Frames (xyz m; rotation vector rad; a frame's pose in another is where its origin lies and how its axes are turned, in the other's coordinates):
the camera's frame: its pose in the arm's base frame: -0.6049 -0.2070 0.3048 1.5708 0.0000 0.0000
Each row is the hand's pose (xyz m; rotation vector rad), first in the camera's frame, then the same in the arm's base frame.
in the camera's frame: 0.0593 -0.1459 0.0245 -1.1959 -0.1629 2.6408
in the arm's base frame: -0.5456 -0.2315 0.1589 -0.5257 -1.7368 1.5350
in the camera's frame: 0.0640 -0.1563 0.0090 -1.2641 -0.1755 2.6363
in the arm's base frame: -0.5409 -0.2160 0.1485 -0.5837 -1.7248 1.5095
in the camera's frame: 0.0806 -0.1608 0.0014 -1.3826 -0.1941 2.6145
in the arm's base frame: -0.5243 -0.2084 0.1440 -0.6752 -1.6953 1.4609
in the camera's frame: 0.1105 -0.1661 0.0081 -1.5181 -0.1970 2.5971
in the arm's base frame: -0.4944 -0.2151 0.1387 -0.7855 -1.6544 1.4211
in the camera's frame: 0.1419 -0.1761 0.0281 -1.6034 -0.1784 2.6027
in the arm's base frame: -0.4630 -0.2351 0.1287 -0.8657 -1.6248 1.4164
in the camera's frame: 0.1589 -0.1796 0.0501 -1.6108 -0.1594 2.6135
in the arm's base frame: -0.4460 -0.2571 0.1252 -0.8789 -1.6170 1.4311
